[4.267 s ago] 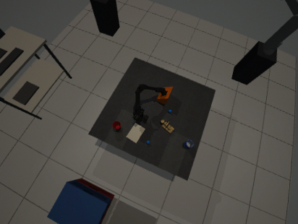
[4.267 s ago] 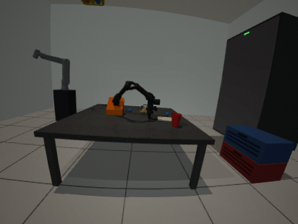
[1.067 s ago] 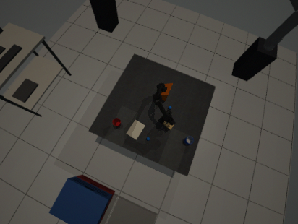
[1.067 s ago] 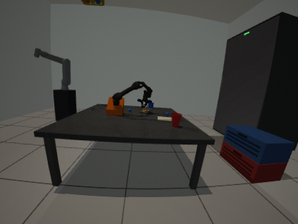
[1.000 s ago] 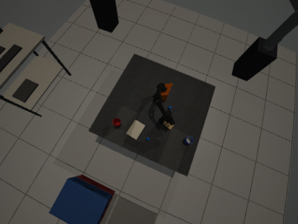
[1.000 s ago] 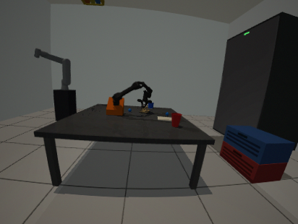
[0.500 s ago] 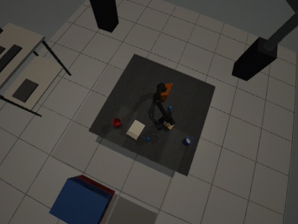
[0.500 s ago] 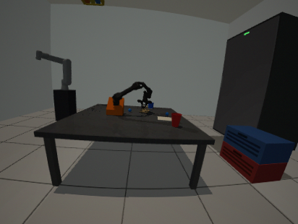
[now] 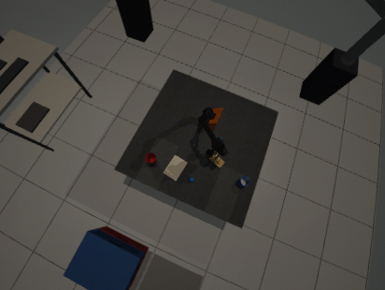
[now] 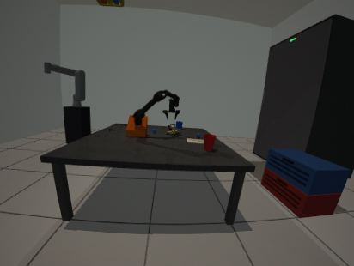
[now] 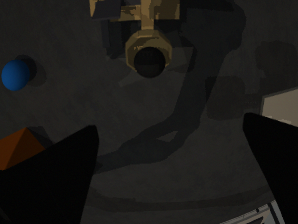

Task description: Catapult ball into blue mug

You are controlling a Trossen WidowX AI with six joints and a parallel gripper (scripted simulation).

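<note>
My gripper tip is now 110 mm above the black ball. Also, from my gripper tip: flat pad (260 mm ahead, 240 mm to the right, 160 mm below); wooden catapult (70 mm to the left, 110 mm below); blue mug (140 mm ahead, 400 mm to the left, 140 mm below).
</note>
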